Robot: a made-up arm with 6 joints.
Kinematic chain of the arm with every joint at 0, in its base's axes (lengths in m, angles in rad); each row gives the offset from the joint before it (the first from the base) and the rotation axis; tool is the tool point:
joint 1: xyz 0 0 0.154 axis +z
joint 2: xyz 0 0.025 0 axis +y
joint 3: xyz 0 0 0.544 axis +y
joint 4: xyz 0 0 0.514 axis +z
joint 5: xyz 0 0 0 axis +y
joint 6: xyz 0 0 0.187 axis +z
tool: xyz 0 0 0
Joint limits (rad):
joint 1: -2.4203..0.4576
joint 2: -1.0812..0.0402
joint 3: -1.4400..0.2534
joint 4: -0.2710..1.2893
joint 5: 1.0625..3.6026
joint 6: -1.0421..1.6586
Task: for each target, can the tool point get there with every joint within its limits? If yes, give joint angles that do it. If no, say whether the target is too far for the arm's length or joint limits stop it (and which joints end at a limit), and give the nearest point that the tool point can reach.
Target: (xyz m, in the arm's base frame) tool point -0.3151 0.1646 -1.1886
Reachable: no: too far | nearest point -0.7867 0.4110 -0.0561 | short by 1.251 m
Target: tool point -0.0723 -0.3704 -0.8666
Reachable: no: joint limits stop it (at a limit: joint 1, joint 2, joint 3, joint 5) | nearest point -0.5531 -0.2746 0.0821 | short by 1.068 m
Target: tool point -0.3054 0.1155 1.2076
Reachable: yes | joints 0.0378 -0.3983 -0.0437 0.5821 1.4445 -0.2541
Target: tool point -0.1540 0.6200 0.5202
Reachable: yes | joints -1.2728 -0.6226 -1.2503 0.4001 3.0068 -0.7303
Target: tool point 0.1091 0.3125 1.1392
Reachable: yes | joints -1.4610 -0.2577 -0.3640 0.7083 1.8278 0.8149
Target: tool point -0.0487 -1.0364 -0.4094
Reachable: no: joint limits stop it (at a limit: joint 1, joint 2, joint 3, joint 5) | nearest point -0.5627 -0.3325 0.1065 | short by 1.013 m
